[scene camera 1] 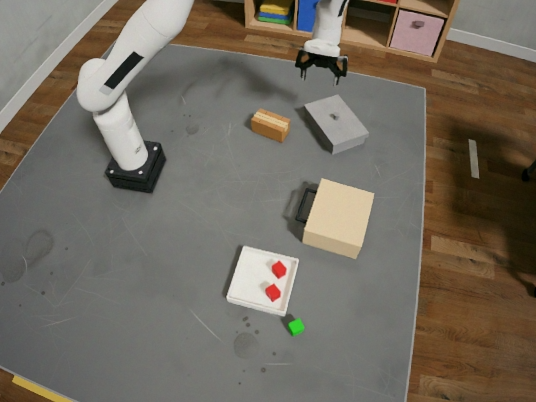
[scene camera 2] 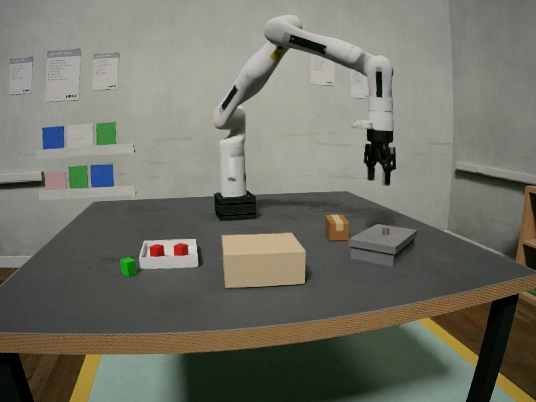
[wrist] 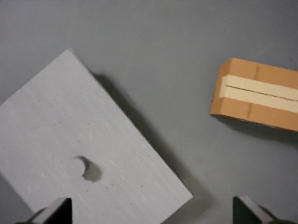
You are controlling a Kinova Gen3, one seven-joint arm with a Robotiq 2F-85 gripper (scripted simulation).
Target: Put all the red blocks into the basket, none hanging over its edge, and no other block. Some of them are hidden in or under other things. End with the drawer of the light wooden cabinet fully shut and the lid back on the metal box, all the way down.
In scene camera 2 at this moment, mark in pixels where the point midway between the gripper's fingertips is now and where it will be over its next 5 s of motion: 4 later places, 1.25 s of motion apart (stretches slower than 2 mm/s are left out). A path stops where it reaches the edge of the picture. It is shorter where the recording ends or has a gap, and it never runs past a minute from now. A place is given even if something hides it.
The gripper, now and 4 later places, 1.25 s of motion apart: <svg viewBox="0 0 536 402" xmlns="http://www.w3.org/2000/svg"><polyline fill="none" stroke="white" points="377,182 351,178 338,176 337,187 337,211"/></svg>
